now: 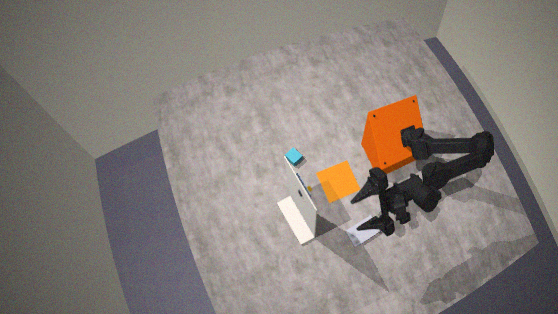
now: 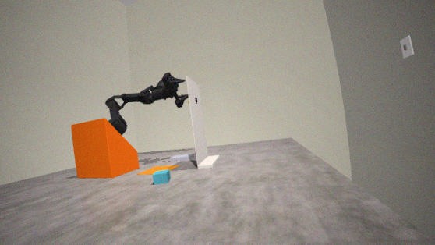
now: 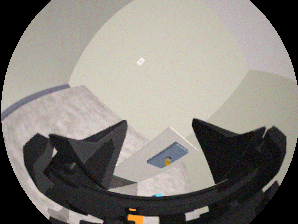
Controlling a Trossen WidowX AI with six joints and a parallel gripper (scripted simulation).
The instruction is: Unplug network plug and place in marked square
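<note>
Right now the network plug is 140 mm to the right of my gripper tip, 100 mm below it and 80 mm ahead of it. From my gripper tip the other things lie so: upright white panel: 200 mm below, 140 mm to the right, 100 mm ahead; then flat grey plate: 340 mm below, 80 mm behind, 10 mm to the right; then orange square: 350 mm below, 220 mm to the right, 70 mm behind.
</note>
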